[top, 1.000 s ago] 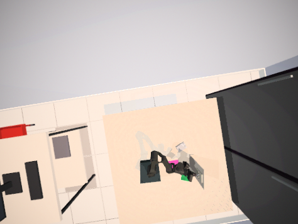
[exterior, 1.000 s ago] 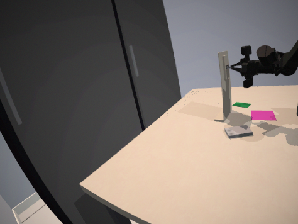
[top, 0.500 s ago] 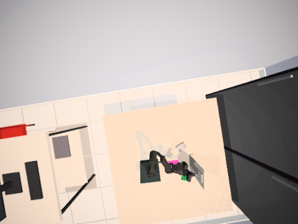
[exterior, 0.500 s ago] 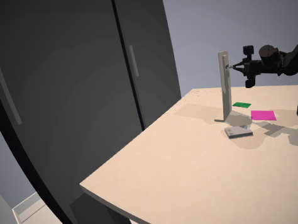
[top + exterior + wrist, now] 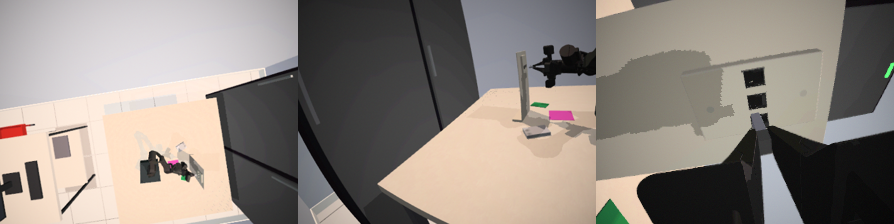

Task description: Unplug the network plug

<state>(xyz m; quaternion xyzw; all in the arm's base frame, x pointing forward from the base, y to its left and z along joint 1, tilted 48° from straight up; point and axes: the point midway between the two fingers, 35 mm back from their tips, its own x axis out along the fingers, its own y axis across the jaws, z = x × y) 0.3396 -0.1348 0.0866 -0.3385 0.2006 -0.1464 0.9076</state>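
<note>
Right now my gripper tip is 13 cm past the magenta square, 1 cm to the left of it and 26 cm above it. Round my gripper tip: upright grey panel 6 cm ahead, 1 cm to the right, 10 cm below; then grey network plug right at my gripper tip.
</note>
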